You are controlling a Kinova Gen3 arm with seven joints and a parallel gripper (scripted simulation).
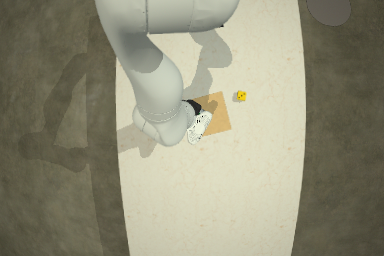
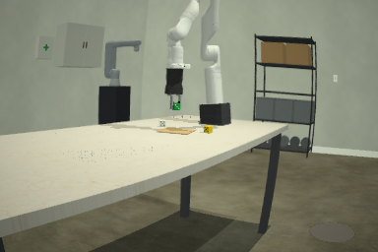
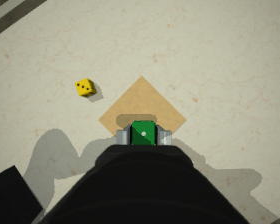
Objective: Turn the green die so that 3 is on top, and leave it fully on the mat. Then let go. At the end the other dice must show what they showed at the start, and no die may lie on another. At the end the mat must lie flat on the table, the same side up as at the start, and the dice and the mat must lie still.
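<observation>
The tan mat lies 1 cm to the left of my hand and 11 cm below it. Also, from my hand: white die 10 cm behind, 12 cm to the right, 10 cm below; then green die 1 cm below; then yellow die 5 cm behind, 14 cm to the left, 10 cm below.
</observation>
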